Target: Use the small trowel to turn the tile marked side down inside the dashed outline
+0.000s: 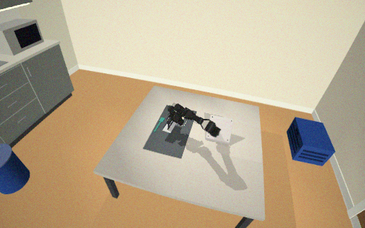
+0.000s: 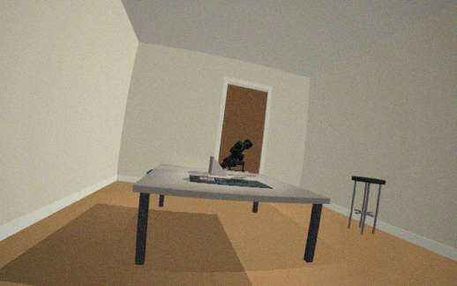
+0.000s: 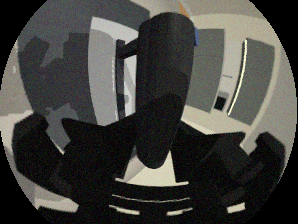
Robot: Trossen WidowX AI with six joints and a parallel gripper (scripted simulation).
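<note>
Right now the dark mat is 30 mm behind my gripper tip, 20 mm to the right of it and 160 mm below it. Also, from my gripper tip: tile 60 mm behind, 200 mm to the right, 140 mm below; then teal-handled trowel 110 mm ahead, 60 mm to the right, 140 mm below.
</note>
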